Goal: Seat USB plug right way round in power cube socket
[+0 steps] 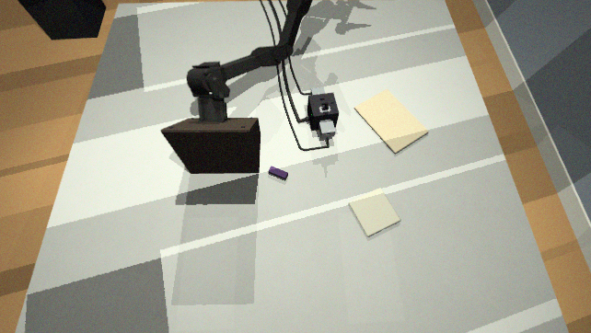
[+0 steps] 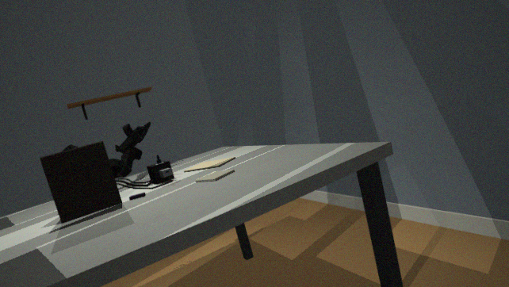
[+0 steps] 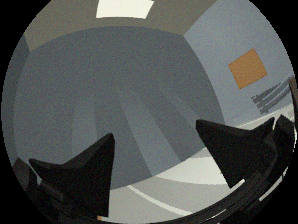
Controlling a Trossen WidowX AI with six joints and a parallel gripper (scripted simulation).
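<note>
Right now my gripper tip is 11 cm past the USB plug, 40 cm to the left of it and 17 cm above it. The rest, counted from my gripper tip: small purple stick (25 cm behind, 56 cm to the right, 25 cm below).
</note>
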